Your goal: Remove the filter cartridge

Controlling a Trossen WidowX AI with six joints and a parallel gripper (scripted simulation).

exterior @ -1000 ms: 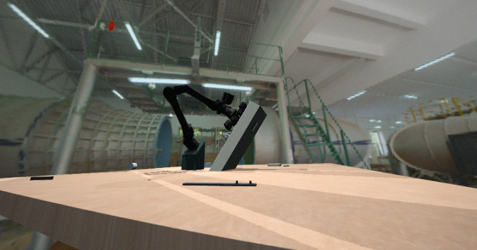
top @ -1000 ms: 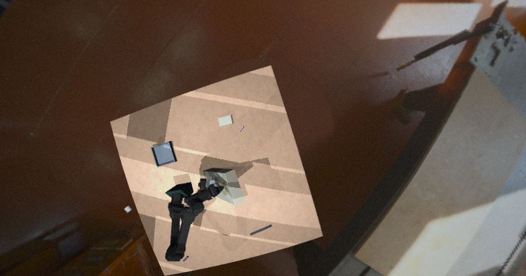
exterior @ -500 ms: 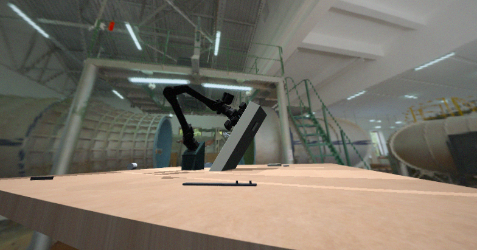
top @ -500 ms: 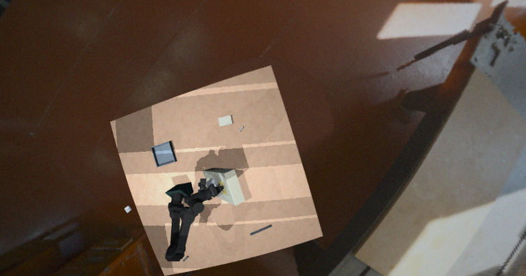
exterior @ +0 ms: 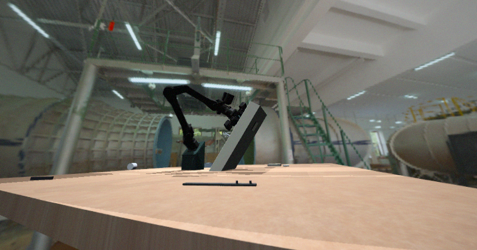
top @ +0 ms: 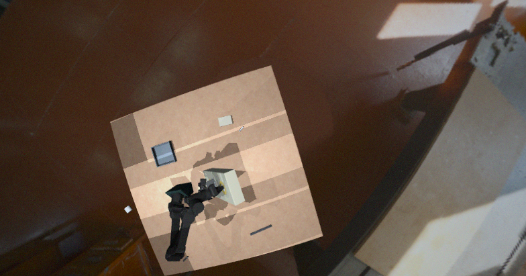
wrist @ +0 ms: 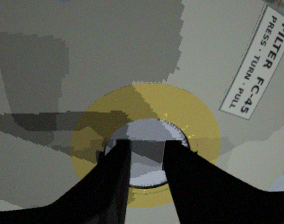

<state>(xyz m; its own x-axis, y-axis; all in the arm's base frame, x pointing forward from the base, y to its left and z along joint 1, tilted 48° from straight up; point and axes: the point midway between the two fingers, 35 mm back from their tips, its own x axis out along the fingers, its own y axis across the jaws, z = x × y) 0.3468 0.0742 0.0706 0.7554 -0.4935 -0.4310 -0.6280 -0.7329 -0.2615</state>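
The grey bracket lies 90 mm below my gripper tip and 90 mm behind it. Round my gripper tip: pin 280 mm to the left, 250 mm below, 160 mm ahead; grey service panel 80 mm below, 40 mm behind; round grey filter cartridge 10 mm below, 10 mm ahead.
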